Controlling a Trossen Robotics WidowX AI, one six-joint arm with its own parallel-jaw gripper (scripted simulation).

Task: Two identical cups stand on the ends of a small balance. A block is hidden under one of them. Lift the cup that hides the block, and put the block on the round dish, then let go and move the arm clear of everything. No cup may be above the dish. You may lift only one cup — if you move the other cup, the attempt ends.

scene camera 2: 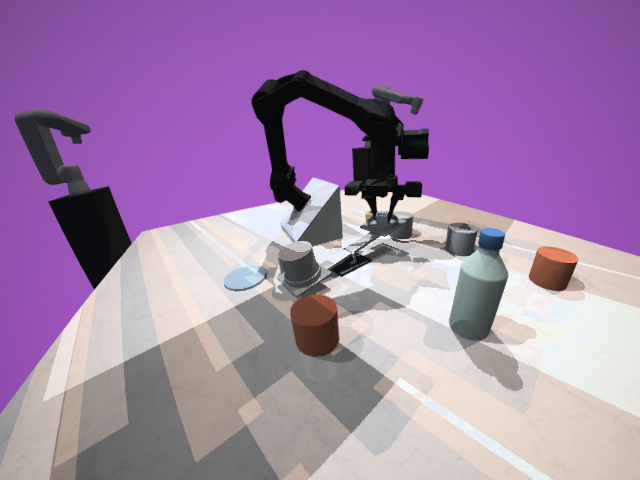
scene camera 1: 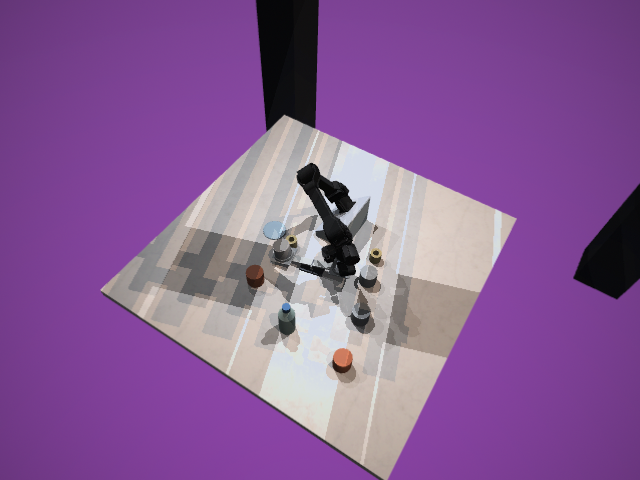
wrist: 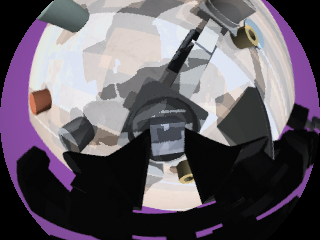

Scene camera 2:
my gripper: 382, 220
black balance: 347, 266
bottle: 483, 276
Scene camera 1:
black balance: 316, 271
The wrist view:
my gripper: 165, 131
grey block: 167, 132
